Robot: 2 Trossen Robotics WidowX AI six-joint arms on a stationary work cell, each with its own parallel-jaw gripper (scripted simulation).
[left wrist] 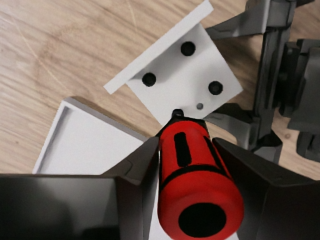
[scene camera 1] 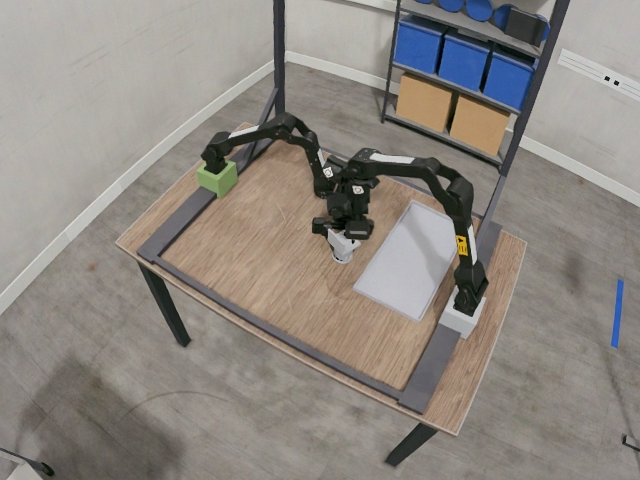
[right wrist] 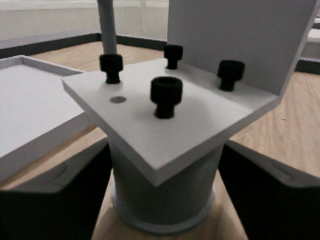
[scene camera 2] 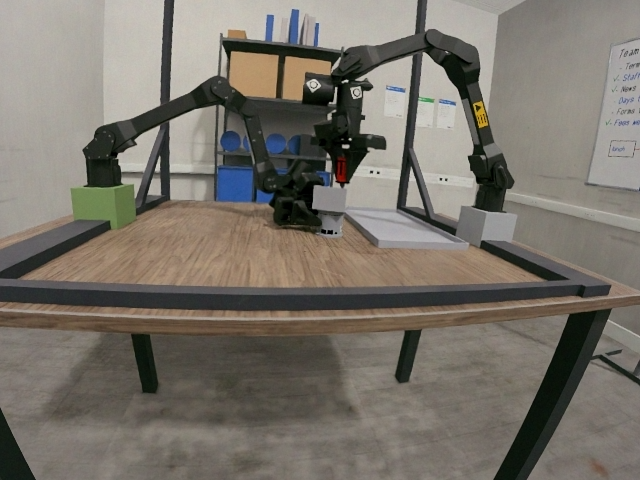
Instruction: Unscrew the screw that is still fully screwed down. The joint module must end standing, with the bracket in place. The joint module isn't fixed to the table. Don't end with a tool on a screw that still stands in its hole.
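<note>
Through scene camera 2 I can see my left gripper (scene camera 2: 342, 180) and my right gripper (scene camera 2: 331, 222), along with a grey bracket (scene camera 2: 324, 198) and a shallow grey tray (scene camera 2: 393, 230). The tray is visible at (scene camera 1: 405, 272) too, and so is my left gripper (scene camera 1: 354, 230). My right wrist view gives me a grey joint module (right wrist: 186, 198) and also the bracket (right wrist: 270, 46), while the left wrist view has my left gripper (left wrist: 185, 144).
</note>
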